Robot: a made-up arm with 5 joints. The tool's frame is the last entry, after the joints.
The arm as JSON. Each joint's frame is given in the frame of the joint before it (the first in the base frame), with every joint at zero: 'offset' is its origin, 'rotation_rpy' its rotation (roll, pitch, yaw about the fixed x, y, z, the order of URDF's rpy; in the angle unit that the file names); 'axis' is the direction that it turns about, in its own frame. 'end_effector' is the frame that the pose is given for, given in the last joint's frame.
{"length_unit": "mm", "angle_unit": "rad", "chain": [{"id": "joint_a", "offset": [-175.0, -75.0, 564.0], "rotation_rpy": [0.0, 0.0, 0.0], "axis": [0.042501, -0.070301, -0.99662]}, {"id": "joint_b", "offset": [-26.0, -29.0, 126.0], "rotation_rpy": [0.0, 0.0, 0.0], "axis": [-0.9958, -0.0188, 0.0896]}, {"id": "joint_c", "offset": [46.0, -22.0, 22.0], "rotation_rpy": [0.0, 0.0, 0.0], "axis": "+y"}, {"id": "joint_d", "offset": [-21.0, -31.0, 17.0], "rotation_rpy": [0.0, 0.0, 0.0], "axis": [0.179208, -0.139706, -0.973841]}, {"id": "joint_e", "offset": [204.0, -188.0, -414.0], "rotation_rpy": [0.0, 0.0, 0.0], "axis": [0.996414, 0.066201, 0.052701]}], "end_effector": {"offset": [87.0, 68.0, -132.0], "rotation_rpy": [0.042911, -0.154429, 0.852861]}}
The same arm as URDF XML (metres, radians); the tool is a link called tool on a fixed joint. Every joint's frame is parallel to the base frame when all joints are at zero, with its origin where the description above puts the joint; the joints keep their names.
<robot name="arm">
  <joint name="joint_a" type="continuous">
    <parent link="base_link"/>
    <child link="link1"/>
    <origin xyz="-0.175 -0.075 0.564" rpy="0 0 0"/>
    <axis xyz="0.042501 -0.070301 -0.99662"/>
  </joint>
  <joint name="joint_b" type="continuous">
    <parent link="link1"/>
    <child link="link2"/>
    <origin xyz="-0.026 -0.029 0.126" rpy="0 0 0"/>
    <axis xyz="-0.9958 -0.0188 0.0896"/>
  </joint>
  <joint name="joint_c" type="continuous">
    <parent link="link2"/>
    <child link="link3"/>
    <origin xyz="0.046 -0.022 0.022" rpy="0 0 0"/>
    <axis xyz="0 1 0"/>
  </joint>
  <joint name="joint_d" type="continuous">
    <parent link="link3"/>
    <child link="link4"/>
    <origin xyz="-0.021 -0.031 0.017" rpy="0 0 0"/>
    <axis xyz="0.179208 -0.139706 -0.973841"/>
  </joint>
  <joint name="joint_e" type="continuous">
    <parent link="link4"/>
    <child link="link5"/>
    <origin xyz="0.204 -0.188 -0.414" rpy="0 0 0"/>
    <axis xyz="0.996414 0.066201 0.052701"/>
  </joint>
  <joint name="tool_joint" type="fixed">
    <parent link="link5"/>
    <child link="tool"/>
    <origin xyz="0.087 0.068 -0.132" rpy="0.0429 -0.1544 0.8529"/>
  </joint>
  <link name="base_link"/>
  <link name="link1"/>
  <link name="link2"/>
  <link name="link3"/>
  <link name="link4"/>
  <link name="link5"/>
  <link name="tool"/>
</robot>

